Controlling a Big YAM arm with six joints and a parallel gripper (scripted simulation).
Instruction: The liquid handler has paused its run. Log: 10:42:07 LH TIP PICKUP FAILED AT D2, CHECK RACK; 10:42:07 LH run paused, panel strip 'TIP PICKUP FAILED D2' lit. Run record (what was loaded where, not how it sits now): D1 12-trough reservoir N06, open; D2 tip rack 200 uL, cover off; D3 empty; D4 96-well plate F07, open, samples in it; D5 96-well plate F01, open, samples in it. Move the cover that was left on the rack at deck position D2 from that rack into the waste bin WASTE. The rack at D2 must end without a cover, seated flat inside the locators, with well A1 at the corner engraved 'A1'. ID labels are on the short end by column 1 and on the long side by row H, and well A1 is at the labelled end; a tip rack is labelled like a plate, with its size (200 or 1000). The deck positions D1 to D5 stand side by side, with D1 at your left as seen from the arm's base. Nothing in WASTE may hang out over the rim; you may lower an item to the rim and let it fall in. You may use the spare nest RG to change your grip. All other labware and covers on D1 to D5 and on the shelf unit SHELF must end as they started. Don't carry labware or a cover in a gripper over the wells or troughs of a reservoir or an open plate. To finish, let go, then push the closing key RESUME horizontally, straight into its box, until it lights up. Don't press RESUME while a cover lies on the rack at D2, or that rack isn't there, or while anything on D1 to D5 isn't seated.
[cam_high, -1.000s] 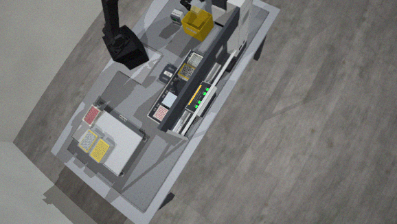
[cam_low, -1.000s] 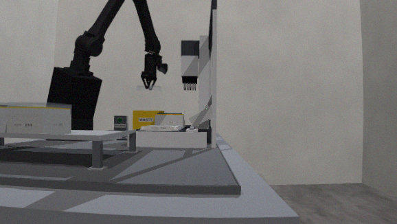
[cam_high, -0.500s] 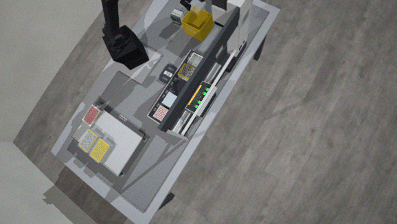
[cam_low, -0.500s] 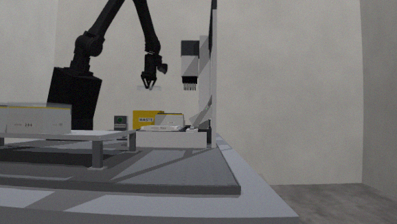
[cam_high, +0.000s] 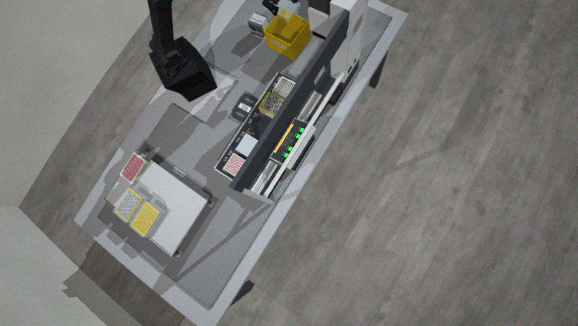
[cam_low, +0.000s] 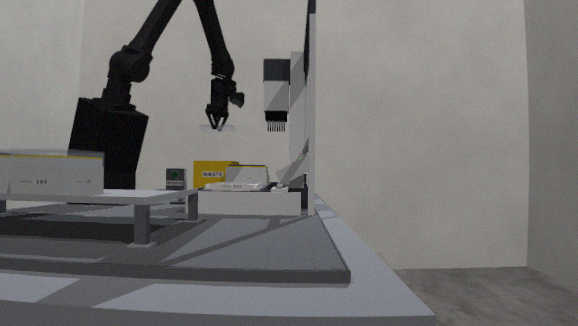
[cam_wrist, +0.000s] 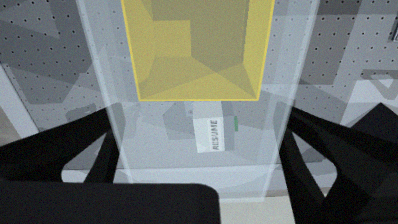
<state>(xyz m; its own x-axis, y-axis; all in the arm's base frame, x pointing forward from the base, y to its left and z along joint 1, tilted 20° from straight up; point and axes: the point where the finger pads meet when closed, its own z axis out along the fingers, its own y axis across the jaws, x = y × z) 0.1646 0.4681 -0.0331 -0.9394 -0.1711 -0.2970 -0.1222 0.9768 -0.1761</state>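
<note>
My hand is right at the clear cover. The rest, counted from my hand: pipetting head 240 mm ahead, 120 mm above, 10 mm to the left; then resume box 200 mm below, 150 mm behind, 60 mm to the right; then yellow waste bin 230 mm below.
</note>
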